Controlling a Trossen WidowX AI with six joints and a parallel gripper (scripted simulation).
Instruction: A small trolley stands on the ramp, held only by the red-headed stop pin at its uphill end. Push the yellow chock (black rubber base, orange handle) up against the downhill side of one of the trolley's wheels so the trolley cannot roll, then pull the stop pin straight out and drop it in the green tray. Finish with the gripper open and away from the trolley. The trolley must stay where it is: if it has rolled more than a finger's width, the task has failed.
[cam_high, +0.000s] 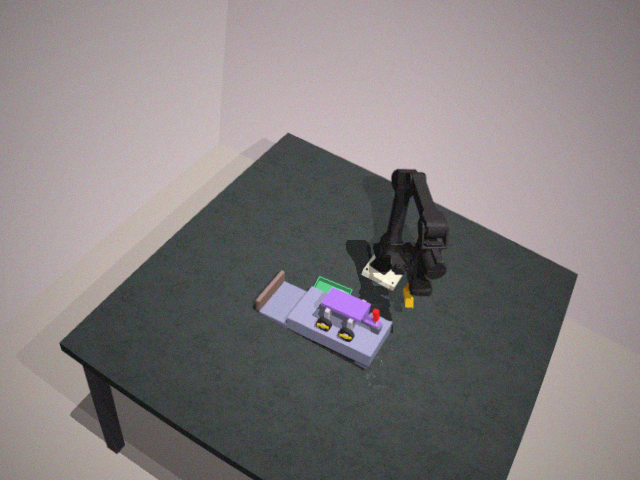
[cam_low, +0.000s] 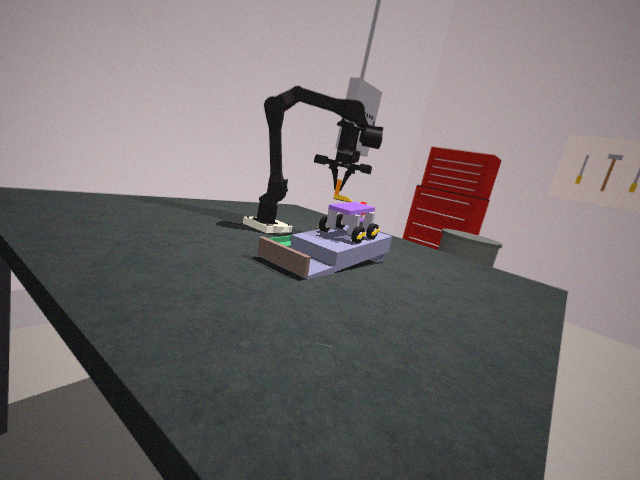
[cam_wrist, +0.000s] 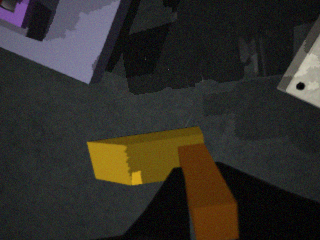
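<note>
Right now my gripper tip is 20 mm short of the yellow chock, 10 mm to the right of it and 10 mm above it. Round my gripper tip: red-headed stop pin: 140 mm ahead, 50 mm below, 10 mm to the right; then lavender ramp: 170 mm ahead, 130 mm below, 110 mm to the right; then trolley: 170 mm ahead, 100 mm to the right, 70 mm below.
</note>
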